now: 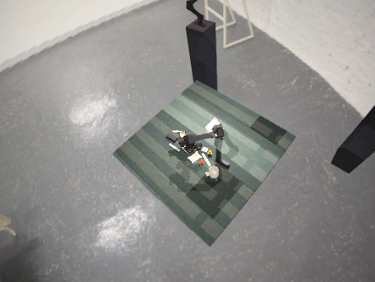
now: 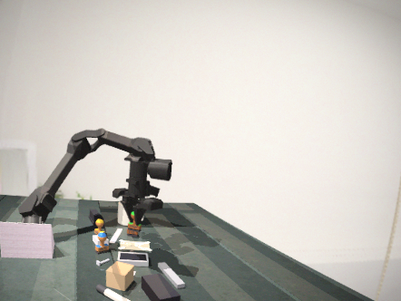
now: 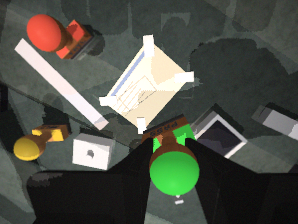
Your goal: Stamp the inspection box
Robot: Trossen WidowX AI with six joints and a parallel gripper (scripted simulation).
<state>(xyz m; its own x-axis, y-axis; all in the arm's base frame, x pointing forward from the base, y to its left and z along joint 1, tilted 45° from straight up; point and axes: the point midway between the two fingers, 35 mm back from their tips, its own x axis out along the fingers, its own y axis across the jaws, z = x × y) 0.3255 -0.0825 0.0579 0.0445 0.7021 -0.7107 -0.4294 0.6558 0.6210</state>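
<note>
My gripper tip is now 10 mm short of the cream card, 30 mm to the right of it and 100 mm above it. From my gripper tip the other things lie so: pass stamp right at my gripper tip; blue-knobbed stamp 110 mm behind, 10 mm to the right, 70 mm below; ink pad 20 mm behind, 80 mm to the right, 90 mm below.
</note>
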